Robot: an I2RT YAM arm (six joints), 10 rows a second.
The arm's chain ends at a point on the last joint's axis. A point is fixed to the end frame.
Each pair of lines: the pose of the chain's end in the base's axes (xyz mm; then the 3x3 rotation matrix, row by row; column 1 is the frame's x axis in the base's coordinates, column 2 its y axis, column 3 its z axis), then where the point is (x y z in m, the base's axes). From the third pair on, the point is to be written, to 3 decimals.
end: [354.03 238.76 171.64], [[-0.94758 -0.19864 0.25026], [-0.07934 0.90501 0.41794], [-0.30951 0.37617 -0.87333]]
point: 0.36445 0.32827 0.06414
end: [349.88 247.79 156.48], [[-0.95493 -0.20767 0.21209], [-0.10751 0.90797 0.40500], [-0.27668 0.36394 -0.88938]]
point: 0.35472 0.33522 0.04689
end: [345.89 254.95 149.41], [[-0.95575 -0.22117 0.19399], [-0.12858 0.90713 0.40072], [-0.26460 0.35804 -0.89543]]
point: 0.348 0.341 0.039
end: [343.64 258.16 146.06], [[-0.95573 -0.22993 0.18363], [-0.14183 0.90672 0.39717], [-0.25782 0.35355 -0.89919]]
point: 0.344 0.344 0.035
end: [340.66 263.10 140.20], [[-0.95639 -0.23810 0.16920], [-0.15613 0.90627 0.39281], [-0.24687 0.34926 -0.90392]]
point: 0.339 0.348 0.029
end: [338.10 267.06 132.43], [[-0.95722 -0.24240 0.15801], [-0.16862 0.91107 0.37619], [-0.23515 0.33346 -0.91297]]
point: 0.334 0.350 0.019
